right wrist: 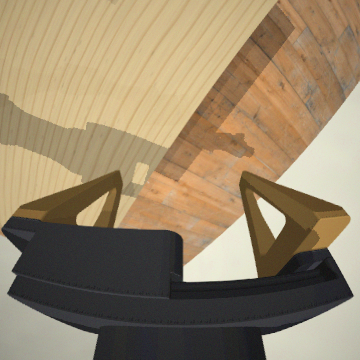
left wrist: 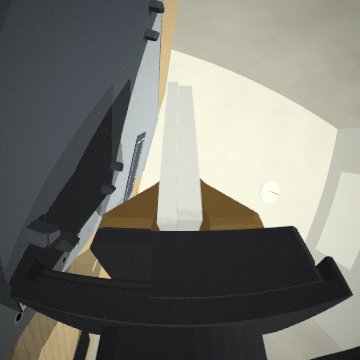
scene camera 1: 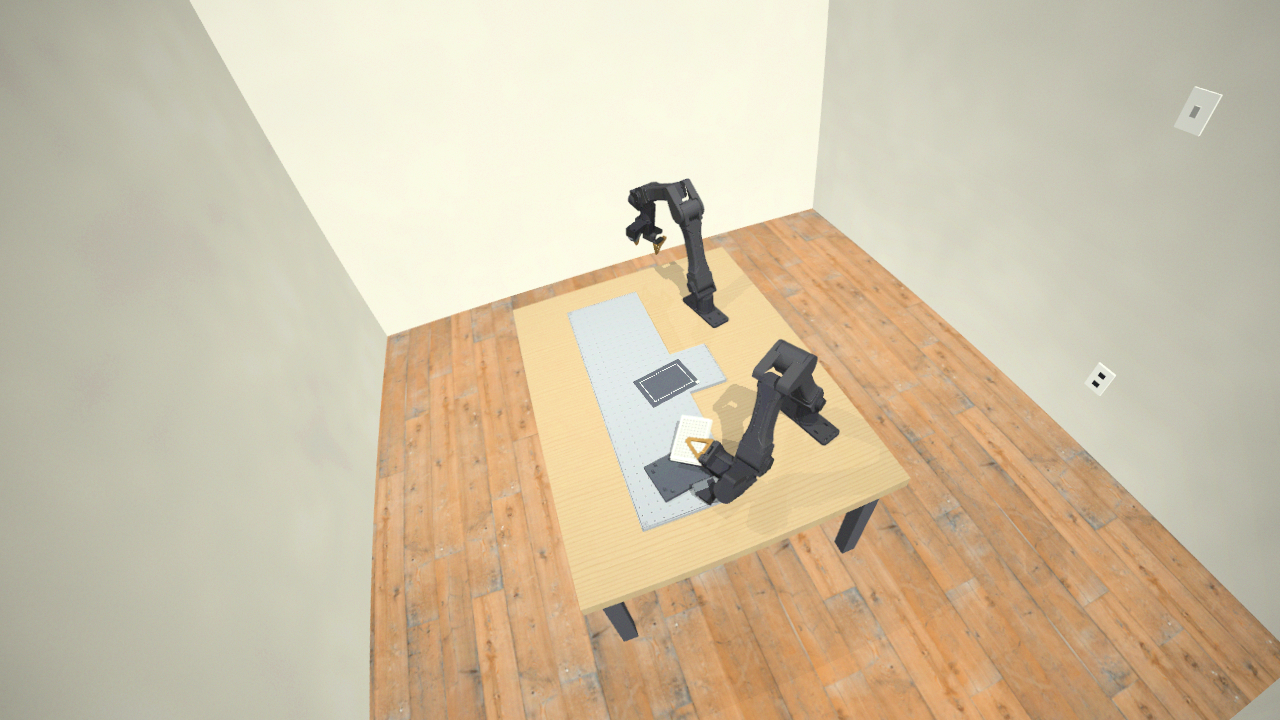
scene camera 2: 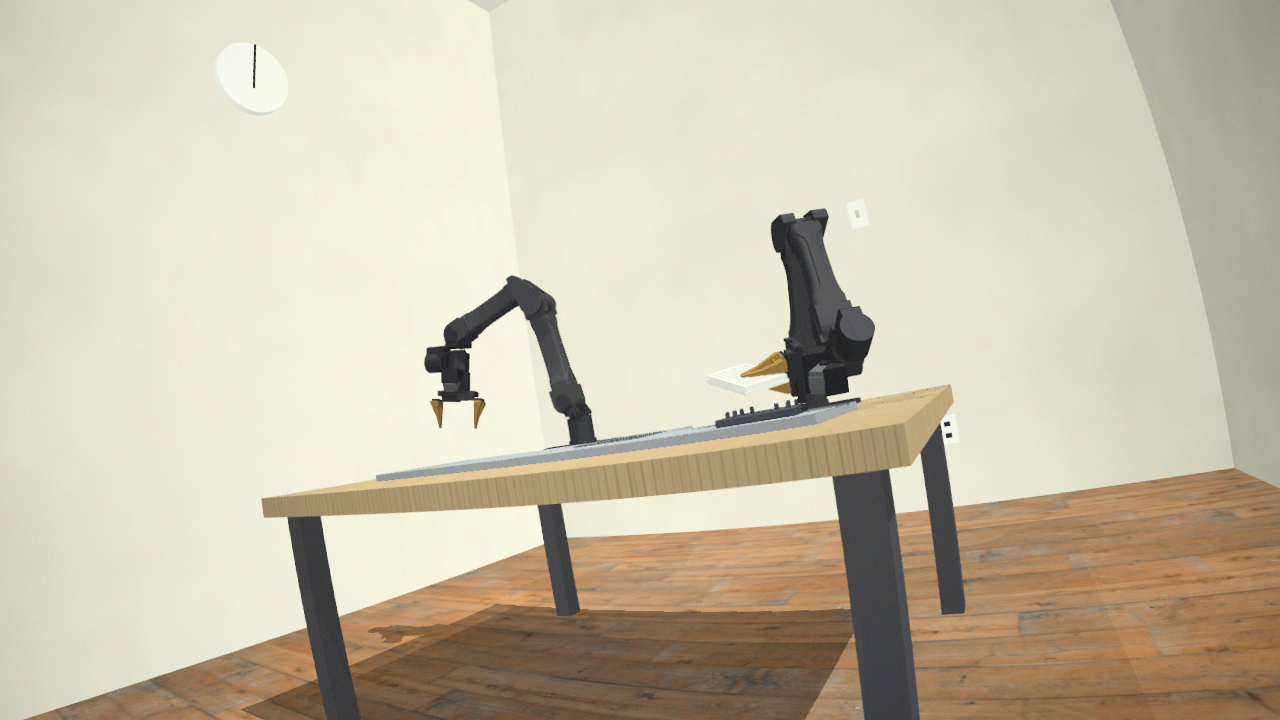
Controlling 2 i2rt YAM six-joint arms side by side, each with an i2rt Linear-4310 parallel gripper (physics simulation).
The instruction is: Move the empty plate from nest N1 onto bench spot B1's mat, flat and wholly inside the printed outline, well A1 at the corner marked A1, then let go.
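Places are measured from the left arm's base along level axes (x left, y up, z ahead), in centimetres.
Pixels of known places: left gripper, fingertip midpoint: [scene camera 1: 687, 439] [scene camera 2: 741, 380]; right gripper, fingertip midpoint: [right wrist: 180, 176] [scene camera 1: 646, 249] [scene camera 2: 457, 428]; left arm's base, link origin: [scene camera 1: 806, 418]; right arm's base, link origin: [scene camera 1: 705, 310].
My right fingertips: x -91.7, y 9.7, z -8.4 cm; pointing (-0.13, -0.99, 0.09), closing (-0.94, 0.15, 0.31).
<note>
For each thing: its middle in the pictures, then the offset to it from my right fingertips. Level surfaces: height alone.
- white well plate, body centre: [left wrist: 179, 192] [scene camera 2: 745, 378] [scene camera 1: 691, 439] dx +80.8, dy -1.4, dz +41.5 cm
- dark nest, body centre: [left wrist: 103, 85] [scene camera 2: 763, 411] [scene camera 1: 680, 469] dx +83.2, dy -7.3, dz +47.3 cm
- dark mat with the white printed outline, surface height: dy -8.2 cm
- pale perforated board, surface height: dy -8.4 cm
The white well plate [scene camera 1: 687, 428] [scene camera 2: 729, 379] [left wrist: 180, 150] is held nearly flat in the air, above and beside the dark nest [scene camera 1: 664, 480] [scene camera 2: 756, 417] [left wrist: 55, 65]. My left gripper [scene camera 1: 696, 445] [scene camera 2: 759, 383] [left wrist: 180, 177] is shut on the plate, with the fingers lying sideways, one above it and one below. The dark mat with the white printed outline [scene camera 1: 666, 383] [left wrist: 134, 167] lies farther up in scene camera 1, apart from the plate. Its A1 mark is too small to read. My right gripper [scene camera 1: 647, 246] [scene camera 2: 457, 426] [right wrist: 180, 176] is open, high over the table's far end in scene camera 1.
The nest and the mat are on a pale perforated board [scene camera 1: 608, 349] [scene camera 2: 501, 459] on the wooden table [scene camera 1: 617, 564] [scene camera 2: 626, 474]. The nest has small raised posts. The left wrist hangs low beside the nest. The right arm's base [scene camera 1: 707, 311] stands by the upper right table edge.
</note>
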